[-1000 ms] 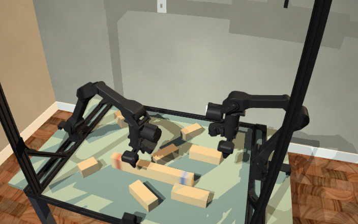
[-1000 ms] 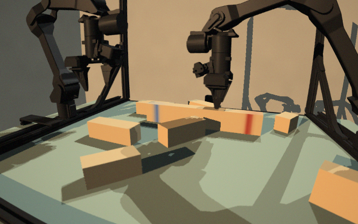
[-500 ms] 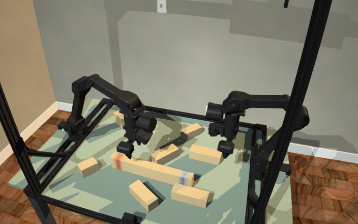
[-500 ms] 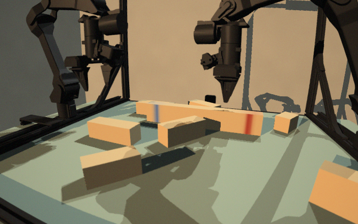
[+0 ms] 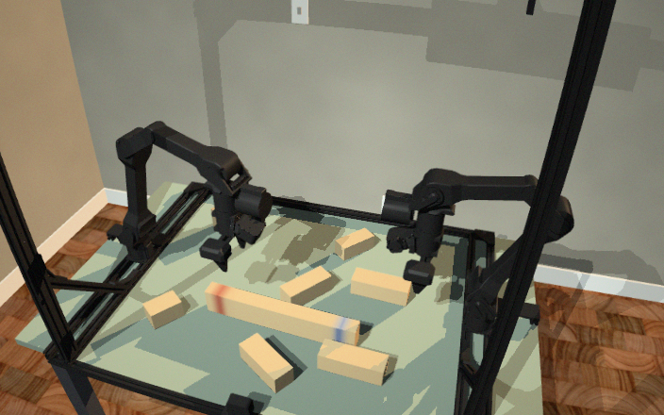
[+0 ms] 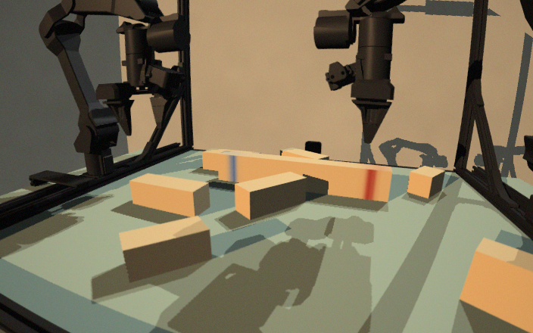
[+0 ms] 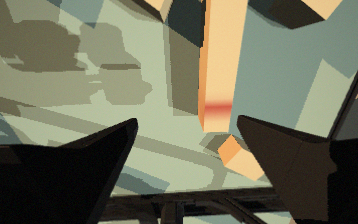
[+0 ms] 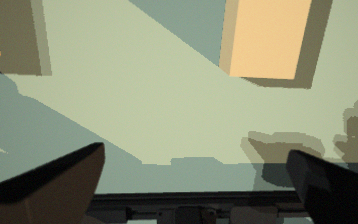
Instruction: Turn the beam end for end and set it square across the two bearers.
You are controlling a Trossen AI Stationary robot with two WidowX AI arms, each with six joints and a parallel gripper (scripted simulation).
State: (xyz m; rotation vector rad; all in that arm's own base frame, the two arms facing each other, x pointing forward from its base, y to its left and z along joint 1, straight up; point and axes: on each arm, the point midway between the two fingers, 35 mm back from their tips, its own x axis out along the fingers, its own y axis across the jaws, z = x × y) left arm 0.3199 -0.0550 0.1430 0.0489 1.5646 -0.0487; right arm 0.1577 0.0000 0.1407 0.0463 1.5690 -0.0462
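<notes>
Now: right hand 11 cm past the beam, 30 cm to the right of it and 13 cm above it.
</notes>
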